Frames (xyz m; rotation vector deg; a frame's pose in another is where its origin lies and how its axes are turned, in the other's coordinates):
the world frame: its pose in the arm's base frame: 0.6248 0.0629 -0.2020 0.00 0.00 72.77
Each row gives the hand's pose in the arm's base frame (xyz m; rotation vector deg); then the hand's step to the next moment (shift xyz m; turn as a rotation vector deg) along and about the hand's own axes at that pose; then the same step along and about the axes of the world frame.
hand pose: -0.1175 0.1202 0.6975 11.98 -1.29 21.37
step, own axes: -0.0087 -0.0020 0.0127 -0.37 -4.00 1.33
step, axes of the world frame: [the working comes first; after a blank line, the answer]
step, axes of the arm's base frame: -0.0072 -0.0076 0.0115 1.13 -4.05 0.48

-0.0094 0.0046 0.0115 -3.53 -2.28 0.48
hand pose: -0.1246 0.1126 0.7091 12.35 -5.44 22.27
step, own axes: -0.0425 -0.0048 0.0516 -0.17 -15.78 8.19
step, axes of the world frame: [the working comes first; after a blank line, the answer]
step, axes of the arm's base frame: -0.0399 -0.0315 0.0436 5.51 -16.16 4.94

-0.0419 0.0288 0.0436 -13.81 -10.05 4.94
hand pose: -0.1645 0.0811 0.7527 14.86 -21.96 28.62
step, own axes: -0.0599 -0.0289 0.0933 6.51 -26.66 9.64
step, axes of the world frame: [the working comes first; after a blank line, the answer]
step, axes of the arm's base frame: -0.0610 -0.0803 0.0545 16.04 -23.10 7.42

-0.0947 0.0345 0.0545 -17.31 -22.16 7.42
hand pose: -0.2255 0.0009 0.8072 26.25 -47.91 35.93
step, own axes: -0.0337 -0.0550 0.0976 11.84 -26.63 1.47
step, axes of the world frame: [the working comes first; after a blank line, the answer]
step, axes of the arm's base frame: -0.0327 -0.1097 0.0239 23.13 -16.43 6.82

-0.1145 -0.0012 0.0239 -8.84 -26.96 6.82
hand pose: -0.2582 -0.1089 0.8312 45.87 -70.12 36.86
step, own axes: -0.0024 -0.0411 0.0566 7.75 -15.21 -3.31
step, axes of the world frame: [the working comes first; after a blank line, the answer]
step, axes of the arm's base frame: 0.0006 -0.0700 -0.0020 15.76 -5.98 4.28

-0.0666 -0.0213 -0.0020 -1.05 -16.82 4.28
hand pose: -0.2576 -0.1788 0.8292 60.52 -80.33 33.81
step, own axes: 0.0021 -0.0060 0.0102 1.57 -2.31 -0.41
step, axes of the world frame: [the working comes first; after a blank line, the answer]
step, axes of the arm's base frame: 0.0004 -0.0120 -0.0009 2.40 -1.08 1.01

-0.0113 -0.0039 -0.0009 -0.32 -2.61 1.01
